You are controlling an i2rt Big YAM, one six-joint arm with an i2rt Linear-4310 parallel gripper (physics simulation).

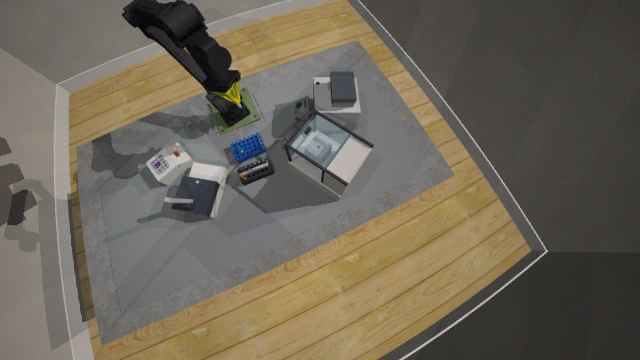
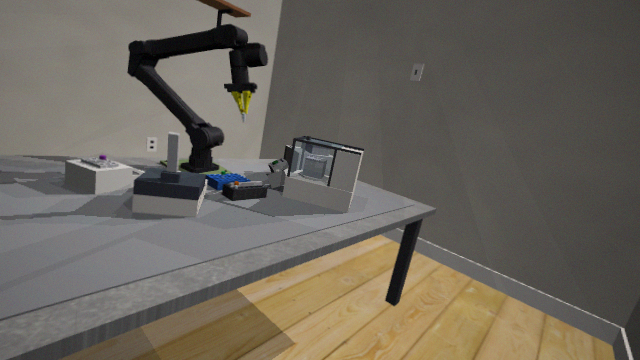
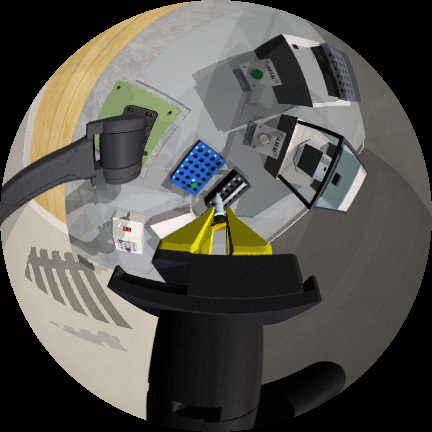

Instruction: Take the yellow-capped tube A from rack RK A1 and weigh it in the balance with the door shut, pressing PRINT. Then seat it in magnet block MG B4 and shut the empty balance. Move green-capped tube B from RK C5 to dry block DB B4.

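Observation:
My gripper [image 1: 237, 101] [image 2: 243, 113] [image 3: 220, 211] is shut on the yellow-capped tube A [image 1: 240, 105] [image 2: 243, 119] [image 3: 218, 203], whose pale tip points down, high above the table. The green-capped tube B [image 1: 240, 149] [image 2: 224, 172] [image 3: 194, 185] stands in the blue rack [image 1: 255, 141] [image 3: 201, 161]. The black block with a silver bar [image 1: 256, 171] [image 2: 245, 192] [image 3: 240, 180] lies beside the rack and holds an orange-capped item. The glass-walled balance [image 1: 352, 159] [image 2: 320, 195] [image 3: 342, 172] stands to the right; its door state is unclear. A grey block with wells [image 1: 343, 87] [image 3: 342, 72] sits behind it.
A white box with a dark lid and upright handle [image 1: 197, 195] [image 2: 170, 185] stands left of the black block. A white keypad box [image 1: 169, 162] [image 2: 97, 175] [image 3: 128, 232] is farther left. Small grey consoles [image 3: 256, 74] [image 3: 264, 139] stand by the instruments.

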